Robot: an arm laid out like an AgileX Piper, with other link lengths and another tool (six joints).
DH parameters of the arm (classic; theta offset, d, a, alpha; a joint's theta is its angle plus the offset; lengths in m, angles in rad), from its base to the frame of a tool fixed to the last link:
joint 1: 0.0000 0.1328 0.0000 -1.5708
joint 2: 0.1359 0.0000 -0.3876 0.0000
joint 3: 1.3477 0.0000 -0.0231 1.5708
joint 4: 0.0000 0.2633 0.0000 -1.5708
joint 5: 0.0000 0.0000 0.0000 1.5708
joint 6: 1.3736 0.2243 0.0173 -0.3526
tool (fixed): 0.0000 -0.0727 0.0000 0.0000
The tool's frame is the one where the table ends.
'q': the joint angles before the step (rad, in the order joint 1, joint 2, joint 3, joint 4, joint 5, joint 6). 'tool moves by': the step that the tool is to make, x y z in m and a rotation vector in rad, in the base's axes. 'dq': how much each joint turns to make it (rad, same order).
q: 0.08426 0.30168 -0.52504 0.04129 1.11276 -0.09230
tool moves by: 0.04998 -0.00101 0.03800 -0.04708 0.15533 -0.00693
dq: -0.00013 0.27805 -0.12074 -0.03391 0.00147 -0.00126
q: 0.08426 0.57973 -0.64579 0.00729 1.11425 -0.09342
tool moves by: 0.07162 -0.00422 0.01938 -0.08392 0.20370 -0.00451
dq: -0.00001 0.32149 -0.13321 -0.06651 0.02182 0.00000
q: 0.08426 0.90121 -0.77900 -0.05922 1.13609 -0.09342
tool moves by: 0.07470 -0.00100 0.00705 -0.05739 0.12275 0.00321
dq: -0.00002 0.26542 -0.15153 -0.04692 0.01331 -0.00001
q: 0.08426 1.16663 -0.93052 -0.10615 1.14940 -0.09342
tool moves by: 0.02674 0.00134 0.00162 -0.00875 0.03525 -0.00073
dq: 0.00002 0.08695 -0.06597 -0.00557 0.01497 0.00003
